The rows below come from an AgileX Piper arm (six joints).
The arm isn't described. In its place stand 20 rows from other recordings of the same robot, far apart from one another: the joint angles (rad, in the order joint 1, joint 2, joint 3, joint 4, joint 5, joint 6), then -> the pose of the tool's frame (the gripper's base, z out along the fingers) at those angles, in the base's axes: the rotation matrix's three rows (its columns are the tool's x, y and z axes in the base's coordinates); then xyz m.
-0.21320 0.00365 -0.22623 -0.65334 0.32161 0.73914 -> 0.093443, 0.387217, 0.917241; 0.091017, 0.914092, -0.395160; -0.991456, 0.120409, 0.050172; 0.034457, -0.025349, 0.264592
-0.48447 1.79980 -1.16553 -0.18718 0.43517 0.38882 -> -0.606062, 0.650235, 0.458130; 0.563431, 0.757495, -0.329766; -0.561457, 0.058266, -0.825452; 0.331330, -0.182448, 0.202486
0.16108 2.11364 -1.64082 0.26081 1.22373 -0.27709 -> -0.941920, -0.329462, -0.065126; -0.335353, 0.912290, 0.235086; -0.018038, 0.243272, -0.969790; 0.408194, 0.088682, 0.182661
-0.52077 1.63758 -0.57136 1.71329 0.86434 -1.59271 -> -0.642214, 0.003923, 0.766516; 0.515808, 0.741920, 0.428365; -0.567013, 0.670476, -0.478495; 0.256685, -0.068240, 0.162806
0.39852 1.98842 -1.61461 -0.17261 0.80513 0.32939 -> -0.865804, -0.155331, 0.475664; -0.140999, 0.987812, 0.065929; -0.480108, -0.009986, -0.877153; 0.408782, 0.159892, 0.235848
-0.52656 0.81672 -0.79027 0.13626 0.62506 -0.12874 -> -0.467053, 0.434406, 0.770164; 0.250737, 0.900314, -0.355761; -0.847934, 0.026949, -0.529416; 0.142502, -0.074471, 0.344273
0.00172 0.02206 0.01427 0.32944 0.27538 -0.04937 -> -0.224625, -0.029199, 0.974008; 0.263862, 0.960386, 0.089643; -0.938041, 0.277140, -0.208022; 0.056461, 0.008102, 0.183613
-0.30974 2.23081 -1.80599 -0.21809 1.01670 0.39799 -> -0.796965, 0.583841, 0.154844; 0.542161, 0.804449, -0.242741; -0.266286, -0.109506, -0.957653; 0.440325, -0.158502, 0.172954
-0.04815 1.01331 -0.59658 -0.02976 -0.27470 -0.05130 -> -0.057876, 0.035572, 0.997690; -0.077161, 0.996216, -0.039995; -0.995337, -0.079297, -0.054913; 0.218378, -0.009788, 0.317736
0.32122 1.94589 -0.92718 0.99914 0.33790 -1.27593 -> -0.689615, -0.654706, 0.309501; -0.532031, 0.747986, 0.396813; -0.491298, 0.108984, -0.864146; 0.319119, 0.132923, 0.104867
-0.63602 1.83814 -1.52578 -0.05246 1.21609 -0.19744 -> -0.907261, 0.413835, 0.074951; 0.404198, 0.907226, -0.116465; -0.116195, -0.075370, -0.990363; 0.297374, -0.225136, 0.260493
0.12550 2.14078 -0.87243 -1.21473 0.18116 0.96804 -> -0.896031, -0.292291, 0.334206; -0.350413, 0.927801, -0.128044; -0.272651, -0.231841, -0.933762; 0.328538, 0.025960, 0.031343
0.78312 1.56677 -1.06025 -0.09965 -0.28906 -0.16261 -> 0.095197, -0.724850, 0.682297; -0.265310, 0.642143, 0.719209; -0.959452, -0.249488, -0.131180; 0.257309, 0.259781, 0.311608
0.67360 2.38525 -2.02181 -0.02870 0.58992 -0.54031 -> -0.173903, -0.838576, 0.516284; -0.822846, 0.411759, 0.391637; -0.541002, -0.356715, -0.761624; 0.421473, 0.334532, 0.172169
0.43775 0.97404 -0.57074 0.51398 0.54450 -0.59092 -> -0.563952, -0.656170, 0.501397; -0.414005, 0.749997, 0.515853; -0.714533, 0.083336, -0.694620; 0.152866, 0.097134, 0.258030
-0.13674 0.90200 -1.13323 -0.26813 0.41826 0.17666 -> -0.102109, 0.235219, 0.966564; -0.055459, 0.968785, -0.241618; -0.993226, -0.078276, -0.085877; 0.173608, -0.033773, 0.460076
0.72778 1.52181 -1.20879 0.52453 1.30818 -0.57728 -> -0.424277, -0.863544, -0.272546; -0.864748, 0.297071, 0.404920; -0.268700, 0.407481, -0.872788; 0.179817, 0.219148, 0.292813
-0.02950 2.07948 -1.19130 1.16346 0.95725 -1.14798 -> -0.905802, -0.378597, 0.190231; -0.117686, 0.656116, 0.745427; -0.407030, 0.652822, -0.638867; 0.378727, 0.057169, 0.127955
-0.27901 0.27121 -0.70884 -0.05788 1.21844 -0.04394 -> -0.633070, 0.275265, 0.723499; 0.115000, 0.957712, -0.263748; -0.765505, -0.083768, -0.637954; 0.012246, -0.008648, 0.322474
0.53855 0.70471 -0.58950 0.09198 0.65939 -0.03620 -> -0.563080, -0.529241, 0.634701; -0.293889, 0.846061, 0.444757; -0.772380, 0.063902, -0.631938; 0.110252, 0.071836, 0.292809
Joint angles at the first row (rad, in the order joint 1, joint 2, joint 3, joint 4, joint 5, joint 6):
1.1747, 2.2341, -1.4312, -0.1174, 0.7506, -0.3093
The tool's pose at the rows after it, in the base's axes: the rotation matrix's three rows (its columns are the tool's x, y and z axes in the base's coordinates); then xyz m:
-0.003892, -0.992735, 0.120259; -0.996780, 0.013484, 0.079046; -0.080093, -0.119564, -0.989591; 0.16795, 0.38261, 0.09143
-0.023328, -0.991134, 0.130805; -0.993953, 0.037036, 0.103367; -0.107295, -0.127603, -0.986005; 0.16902, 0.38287, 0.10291
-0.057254, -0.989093, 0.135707; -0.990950, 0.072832, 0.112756; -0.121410, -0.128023, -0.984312; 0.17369, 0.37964, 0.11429
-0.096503, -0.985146, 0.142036; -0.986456, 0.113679, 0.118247; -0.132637, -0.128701, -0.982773; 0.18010, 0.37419, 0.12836
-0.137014, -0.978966, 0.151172; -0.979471, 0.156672, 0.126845; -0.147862, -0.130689, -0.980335; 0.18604, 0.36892, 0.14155
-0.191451, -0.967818, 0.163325; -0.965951, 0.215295, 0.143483; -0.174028, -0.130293, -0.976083; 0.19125, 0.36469, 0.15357
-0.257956, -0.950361, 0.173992; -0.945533, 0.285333, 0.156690; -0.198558, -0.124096, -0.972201; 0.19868, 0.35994, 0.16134
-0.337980, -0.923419, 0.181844; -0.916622, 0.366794, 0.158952; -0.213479, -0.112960, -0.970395; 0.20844, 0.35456, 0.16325
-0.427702, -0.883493, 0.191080; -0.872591, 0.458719, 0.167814; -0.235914, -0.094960, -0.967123; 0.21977, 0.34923, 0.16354
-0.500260, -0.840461, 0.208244; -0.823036, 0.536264, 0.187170; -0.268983, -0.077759, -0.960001; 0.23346, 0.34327, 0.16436
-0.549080, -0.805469, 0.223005; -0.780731, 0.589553, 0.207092; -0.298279, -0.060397, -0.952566; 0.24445, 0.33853, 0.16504
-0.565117, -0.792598, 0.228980; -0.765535, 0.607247, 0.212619; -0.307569, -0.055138, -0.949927; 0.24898, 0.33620, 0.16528
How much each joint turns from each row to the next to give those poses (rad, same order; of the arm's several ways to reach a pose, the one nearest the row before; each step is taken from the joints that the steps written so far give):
0.0000, -0.0188, 0.0000, 0.0000, 0.0068, 0.0025
-0.0021, -0.0275, 0.0000, 0.0000, 0.0004, 0.0185
-0.0136, -0.0278, 0.0000, 0.0038, 0.0158, 0.0172
-0.0193, -0.0347, 0.0000, 0.0023, 0.0253, 0.0173
-0.0181, -0.0325, 0.0000, 0.0000, 0.0191, 0.0223
-0.0157, -0.0295, 0.0000, 0.0000, 0.0074, 0.0412
-0.0216, -0.0189, 0.0000, 0.0015, 0.0000, 0.0485
-0.0272, -0.0044, 0.0000, 0.0000, -0.0037, 0.0595
-0.0311, 0.0000, 0.0000, 0.0037, -0.0154, 0.0691
-0.0369, -0.0004, 0.0000, 0.0045, -0.0290, 0.0515
-0.0298, -0.0001, 0.0000, 0.0079, -0.0282, 0.0317
-0.0125, 0.0000, 0.0000, 0.0022, -0.0093, 0.0090

